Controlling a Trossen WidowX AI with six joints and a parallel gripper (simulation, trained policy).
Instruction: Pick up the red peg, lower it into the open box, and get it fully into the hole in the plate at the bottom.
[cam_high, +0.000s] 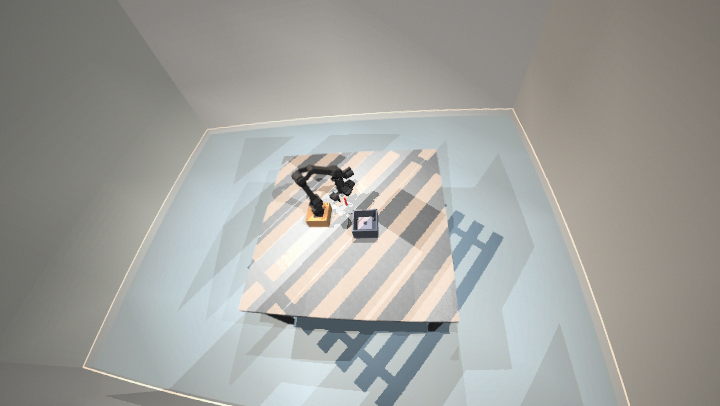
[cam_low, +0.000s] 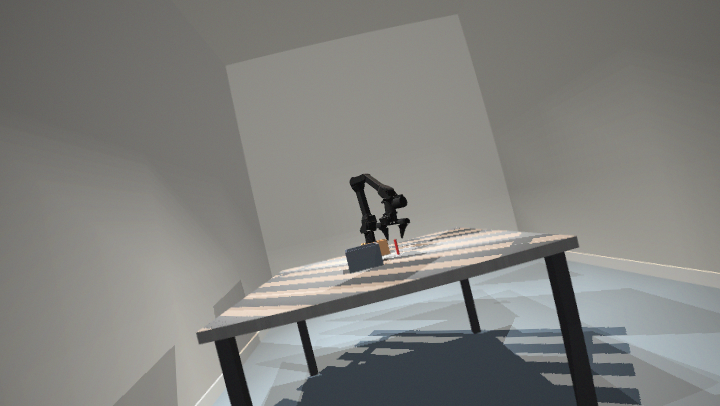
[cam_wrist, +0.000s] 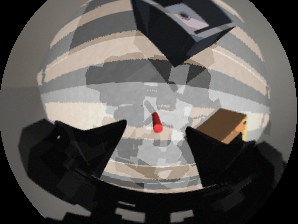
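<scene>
Right now the red peg is 40 mm below my gripper tip. Also, from my gripper tip: pale plate: 190 mm to the right, 140 mm ahead, 40 mm below; dark box: 190 mm to the right, 140 mm ahead, 50 mm below.
</scene>
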